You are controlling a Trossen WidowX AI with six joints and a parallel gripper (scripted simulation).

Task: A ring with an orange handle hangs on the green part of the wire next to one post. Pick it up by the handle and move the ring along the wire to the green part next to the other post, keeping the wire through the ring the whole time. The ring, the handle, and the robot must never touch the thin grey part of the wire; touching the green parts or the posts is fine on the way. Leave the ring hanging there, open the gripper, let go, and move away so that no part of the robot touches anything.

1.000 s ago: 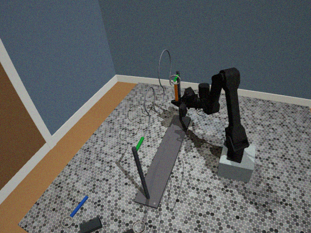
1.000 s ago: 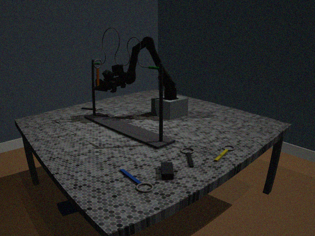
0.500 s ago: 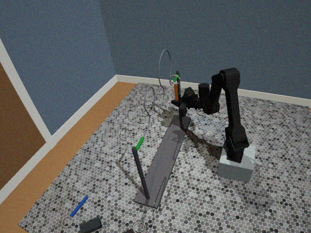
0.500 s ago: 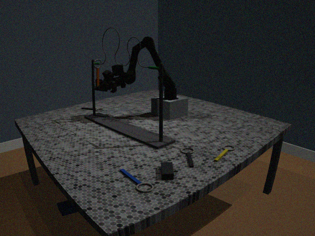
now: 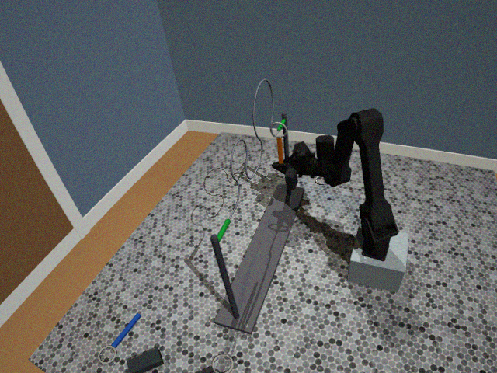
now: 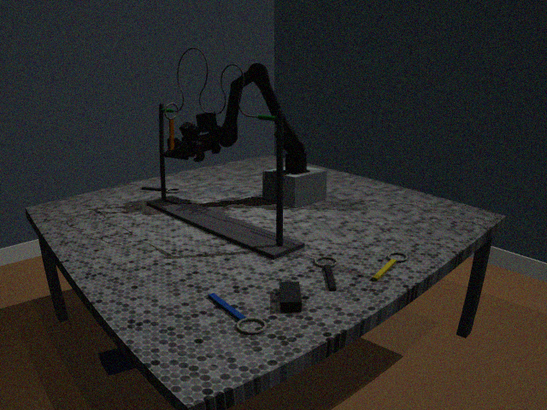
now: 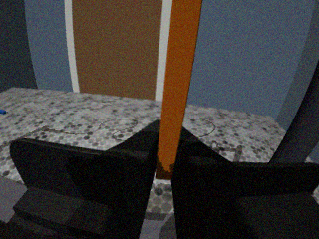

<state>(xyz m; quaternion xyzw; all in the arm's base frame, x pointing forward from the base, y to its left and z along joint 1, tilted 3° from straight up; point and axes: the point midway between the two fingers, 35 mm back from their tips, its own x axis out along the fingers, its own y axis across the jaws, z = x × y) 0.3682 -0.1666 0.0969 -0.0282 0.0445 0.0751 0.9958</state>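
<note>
Right now my gripper tip is 10 cm below the orange-handled ring and 3 cm past it. From my gripper tip the other things lie so: yellow-handled ring: 72 cm to the left, 25 cm behind, 18 cm below; blue-handled ring: 70 cm to the left, 18 cm below, 17 cm ahead; dark block: 70 cm to the left, 17 cm below, 5 cm ahead.
</note>
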